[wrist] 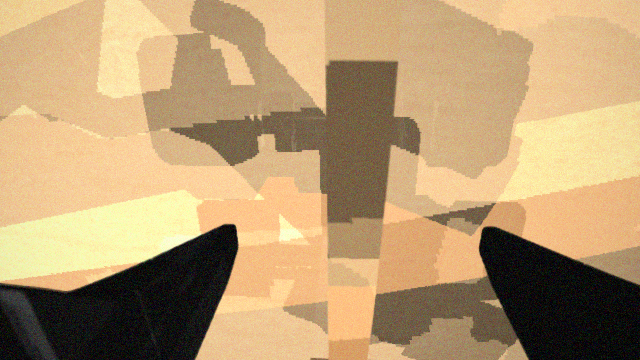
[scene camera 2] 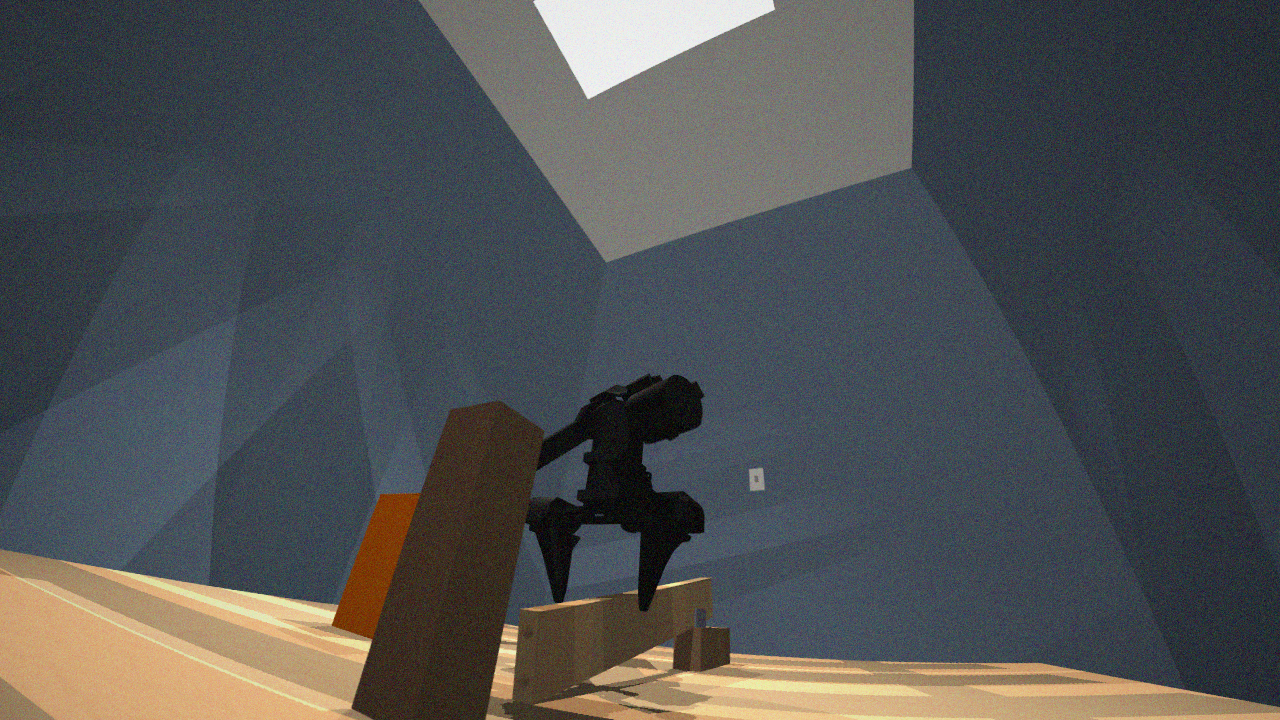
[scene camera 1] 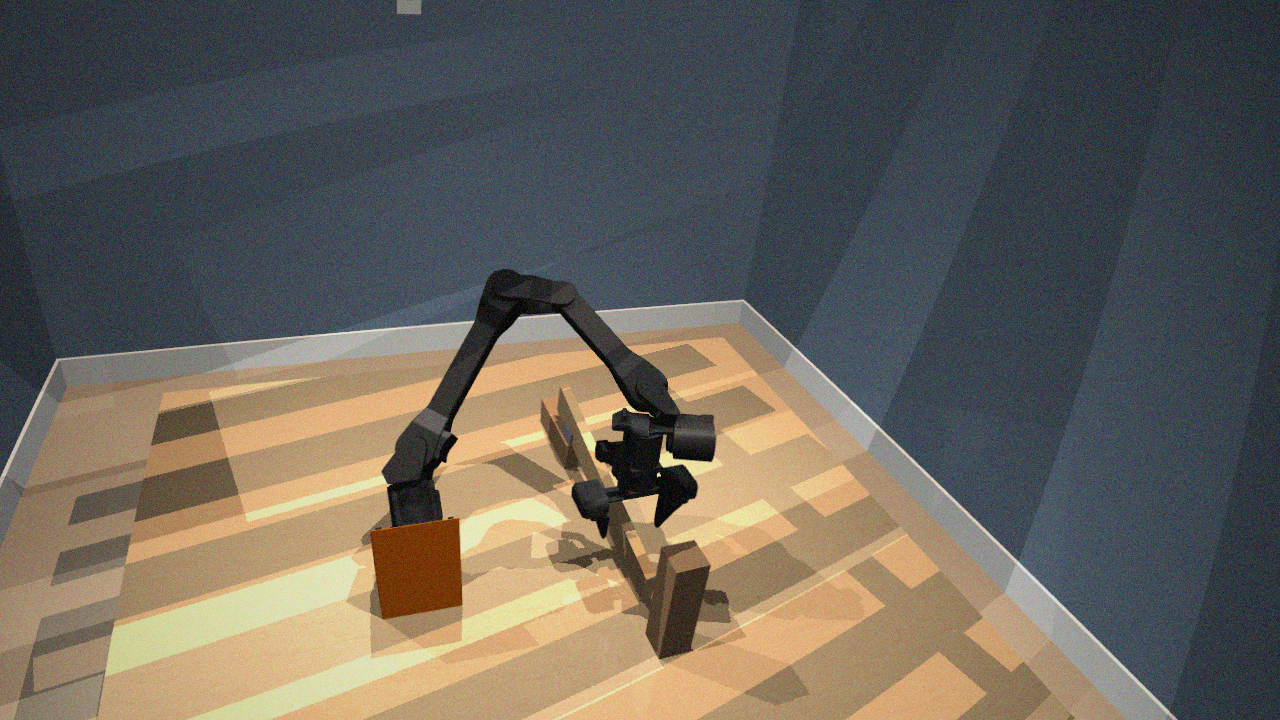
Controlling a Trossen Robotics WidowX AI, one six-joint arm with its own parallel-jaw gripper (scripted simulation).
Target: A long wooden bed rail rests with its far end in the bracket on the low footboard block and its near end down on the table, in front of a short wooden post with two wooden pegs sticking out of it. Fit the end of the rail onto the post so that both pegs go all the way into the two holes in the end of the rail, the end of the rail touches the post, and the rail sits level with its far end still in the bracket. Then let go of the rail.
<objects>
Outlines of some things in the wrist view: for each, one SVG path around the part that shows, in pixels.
My gripper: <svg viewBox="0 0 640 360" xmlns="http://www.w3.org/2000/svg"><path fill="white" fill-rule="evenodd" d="M482 229L479 243L480 258L485 266L485 271L490 279L494 293L497 295L498 301L501 303L506 313L505 315L508 317L528 360L640 360L640 285L601 271L588 264L585 265L579 260L576 261L571 257L564 256L543 245L540 246L528 239L523 239L495 226L485 226ZM236 225L234 223L221 224L200 236L189 239L137 265L72 291L0 283L0 360L196 360L206 333L210 328L211 321L226 291L226 286L235 264L239 247Z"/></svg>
A wooden bed rail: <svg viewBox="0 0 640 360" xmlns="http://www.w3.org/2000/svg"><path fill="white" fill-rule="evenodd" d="M325 0L329 360L368 360L391 157L390 147L397 89L396 79L400 51L399 42L403 0Z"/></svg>
</objects>
